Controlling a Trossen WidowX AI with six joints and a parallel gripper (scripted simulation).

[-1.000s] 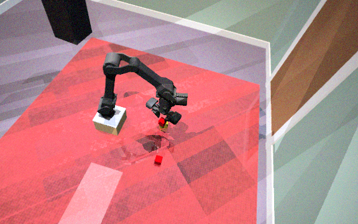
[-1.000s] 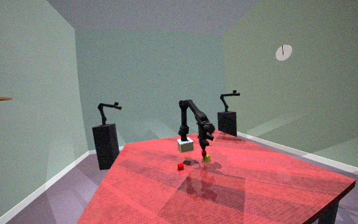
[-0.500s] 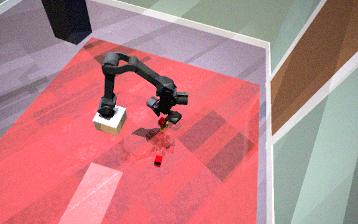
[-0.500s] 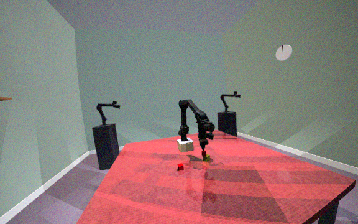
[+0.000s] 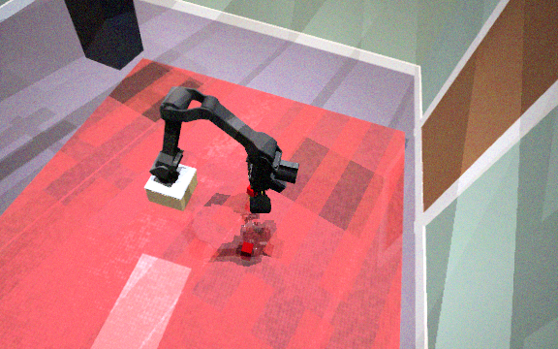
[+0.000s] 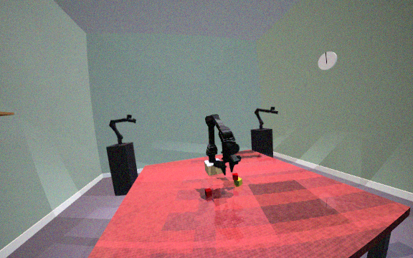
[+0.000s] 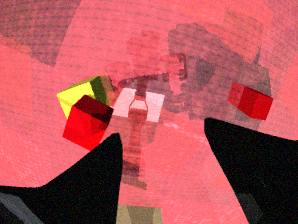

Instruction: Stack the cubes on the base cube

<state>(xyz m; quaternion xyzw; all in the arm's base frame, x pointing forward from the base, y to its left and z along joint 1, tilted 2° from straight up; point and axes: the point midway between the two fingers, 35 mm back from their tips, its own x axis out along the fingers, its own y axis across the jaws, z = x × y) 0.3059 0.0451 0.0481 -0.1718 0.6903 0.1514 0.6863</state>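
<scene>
The yellow base cube lies 8 cm below my gripper tip, 7 cm to the left of it and 3 cm behind it.
</scene>
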